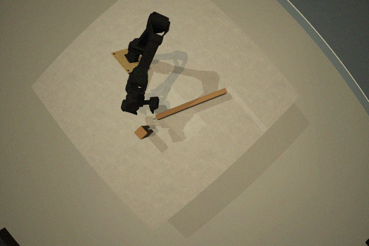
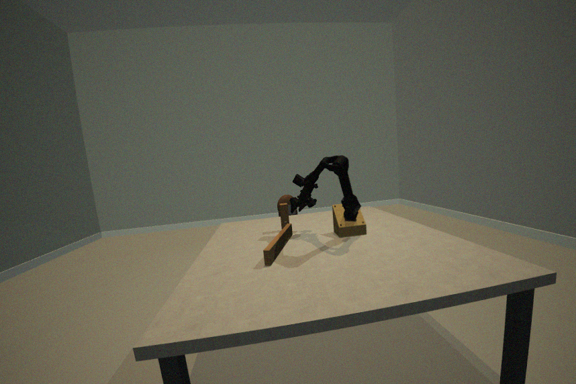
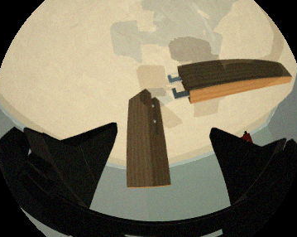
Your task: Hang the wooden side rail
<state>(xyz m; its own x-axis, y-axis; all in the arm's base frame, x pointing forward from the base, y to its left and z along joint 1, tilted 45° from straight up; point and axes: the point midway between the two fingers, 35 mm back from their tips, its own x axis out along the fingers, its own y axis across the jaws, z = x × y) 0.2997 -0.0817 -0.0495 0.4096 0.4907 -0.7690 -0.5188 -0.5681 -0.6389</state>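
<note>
Now: gripper tip 70 mm short of the headboard post, 60 mm to the left of it and 50 mm above it.
</note>
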